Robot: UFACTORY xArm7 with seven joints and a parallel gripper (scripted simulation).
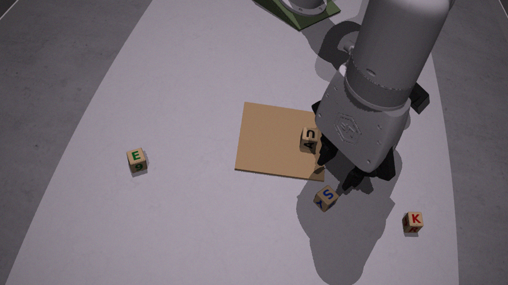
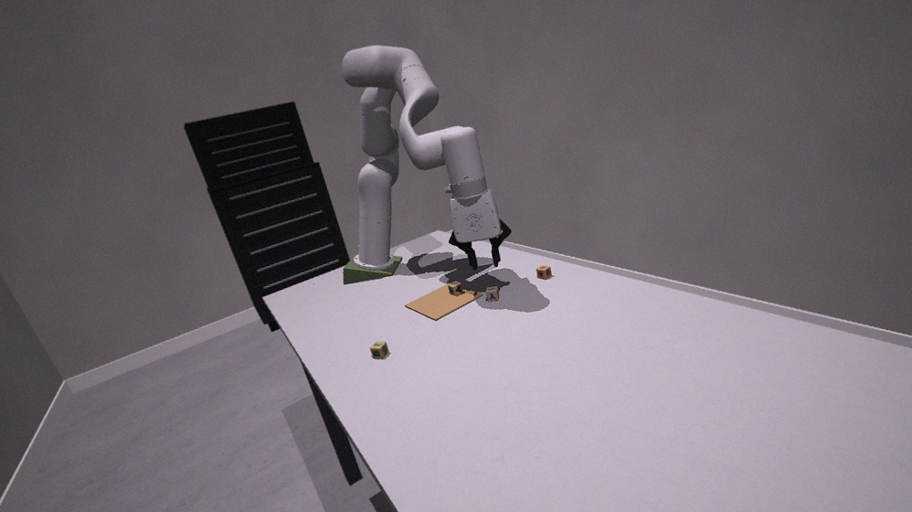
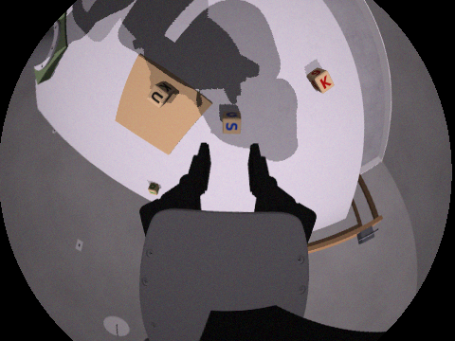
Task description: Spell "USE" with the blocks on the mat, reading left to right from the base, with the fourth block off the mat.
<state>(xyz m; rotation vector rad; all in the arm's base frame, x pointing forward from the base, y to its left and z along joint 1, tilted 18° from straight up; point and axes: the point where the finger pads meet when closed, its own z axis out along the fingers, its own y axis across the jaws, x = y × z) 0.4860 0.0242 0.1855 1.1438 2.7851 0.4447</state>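
The S block is 90 mm below my hand. From my hand the other things lie so: U block: 100 mm behind, 30 mm to the right, 80 mm below; K block: 20 mm ahead, 150 mm to the left, 90 mm below; tan mat: 100 mm behind, 70 mm to the right, 100 mm below.
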